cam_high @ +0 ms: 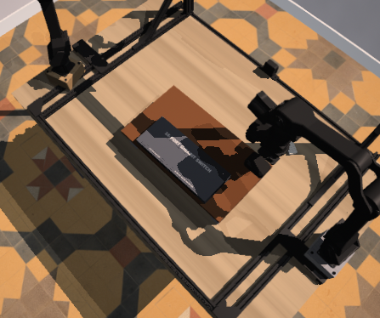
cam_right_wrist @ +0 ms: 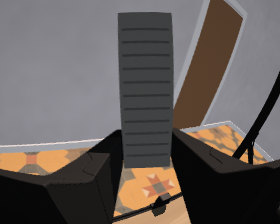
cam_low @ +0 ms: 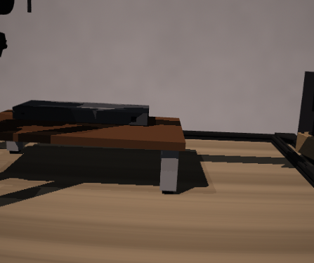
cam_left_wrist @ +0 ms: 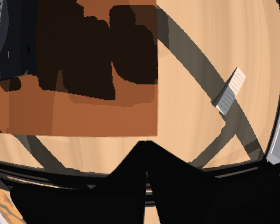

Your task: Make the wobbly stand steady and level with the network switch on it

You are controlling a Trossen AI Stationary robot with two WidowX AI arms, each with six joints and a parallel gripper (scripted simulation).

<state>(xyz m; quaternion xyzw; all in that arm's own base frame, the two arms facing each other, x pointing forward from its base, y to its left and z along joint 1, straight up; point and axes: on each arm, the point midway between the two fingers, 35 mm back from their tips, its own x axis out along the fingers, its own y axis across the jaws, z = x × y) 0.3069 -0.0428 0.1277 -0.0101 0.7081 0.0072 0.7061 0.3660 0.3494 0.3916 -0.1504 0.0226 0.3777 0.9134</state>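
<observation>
Right now the white wedge is 30 mm behind my right hand, 10 mm to the left of it and 20 mm above it. Also, from my right hand: stand: 390 mm ahead, 280 mm to the left, 410 mm below; then network switch: 450 mm ahead, 270 mm to the left, 340 mm below.
</observation>
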